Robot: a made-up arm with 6 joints.
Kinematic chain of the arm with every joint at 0, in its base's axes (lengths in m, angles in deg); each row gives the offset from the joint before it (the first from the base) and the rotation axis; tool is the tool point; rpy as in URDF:
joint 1: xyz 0 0 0.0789 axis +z
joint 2: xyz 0 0 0 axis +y
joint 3: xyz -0.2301 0 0.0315 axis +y
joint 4: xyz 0.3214 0 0.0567 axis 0.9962 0 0.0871
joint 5: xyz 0 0 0 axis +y
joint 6: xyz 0.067 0 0.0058 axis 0.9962 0 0.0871
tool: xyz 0 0 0 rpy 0 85 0
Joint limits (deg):
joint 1: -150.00..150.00
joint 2: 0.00..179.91
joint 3: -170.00..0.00
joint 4: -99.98..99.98
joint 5: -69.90..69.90
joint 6: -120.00..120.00
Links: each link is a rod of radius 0.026 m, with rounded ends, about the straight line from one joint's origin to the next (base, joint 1, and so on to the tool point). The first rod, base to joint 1, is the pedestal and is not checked.
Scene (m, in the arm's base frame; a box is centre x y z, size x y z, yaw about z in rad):
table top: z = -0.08
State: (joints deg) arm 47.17 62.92 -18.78 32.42 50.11 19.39
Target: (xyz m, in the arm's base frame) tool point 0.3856 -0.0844 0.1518
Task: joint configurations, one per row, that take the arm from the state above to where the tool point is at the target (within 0.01 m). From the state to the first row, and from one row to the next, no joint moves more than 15 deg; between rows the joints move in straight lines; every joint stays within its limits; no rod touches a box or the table.
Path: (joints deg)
1: 34.78 68.94 -27.87 31.99 46.03 19.39
2: 22.39 74.97 -36.96 31.57 41.95 19.39
3: 9.99 80.99 -46.05 31.14 37.86 19.39
4: -2.40 87.02 -55.14 30.71 33.78 19.39
5: -14.79 93.04 -64.22 30.29 29.70 19.39

